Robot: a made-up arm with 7 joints.
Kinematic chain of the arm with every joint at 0, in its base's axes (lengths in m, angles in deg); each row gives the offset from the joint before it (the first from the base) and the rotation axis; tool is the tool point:
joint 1: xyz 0 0 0.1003 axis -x
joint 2: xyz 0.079 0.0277 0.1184 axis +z
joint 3: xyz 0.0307 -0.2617 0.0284 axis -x
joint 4: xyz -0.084 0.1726 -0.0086 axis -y
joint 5: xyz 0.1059 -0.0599 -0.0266 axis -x
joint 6: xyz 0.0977 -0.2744 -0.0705 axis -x
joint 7: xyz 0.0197 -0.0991 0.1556 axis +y
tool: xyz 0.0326 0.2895 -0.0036
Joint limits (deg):
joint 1: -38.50..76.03
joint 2: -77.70..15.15
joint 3: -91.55..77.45
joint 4: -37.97..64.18
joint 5: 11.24..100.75
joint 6: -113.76..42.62
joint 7: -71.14..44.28
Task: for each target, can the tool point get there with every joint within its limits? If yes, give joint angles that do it. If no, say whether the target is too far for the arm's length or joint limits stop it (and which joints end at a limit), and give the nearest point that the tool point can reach.
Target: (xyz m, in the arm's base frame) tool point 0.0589 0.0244 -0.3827
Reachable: no: joint limits stop it (at a limit: joint 1, joint 3, joint 4, joint 5, joint 7) | nearest point 0.0613 0.0566 -0.3195 | short by 0.071 m
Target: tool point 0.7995 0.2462 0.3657
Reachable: no: joint limits stop it (at a limit: joint 1, joint 2, joint 4, joint 6) | nearest point 0.6149 0.2442 0.4301 | short by 0.196 m
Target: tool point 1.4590 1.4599 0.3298
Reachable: no: too far | nearest point 0.5086 0.4938 0.3543 | short by 1.355 m
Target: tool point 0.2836 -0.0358 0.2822
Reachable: yes | joints 6.68 5.80 -43.17 -27.46 66.20 10.84 -11.72
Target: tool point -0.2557 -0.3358 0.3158
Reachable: yes | joints 12.38 -70.36 -54.03 -21.01 20.16 -55.08 -61.49
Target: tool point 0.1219 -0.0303 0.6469
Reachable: yes | joints 42.01 -57.72 15.06 -28.10 65.09 -96.53 -17.65
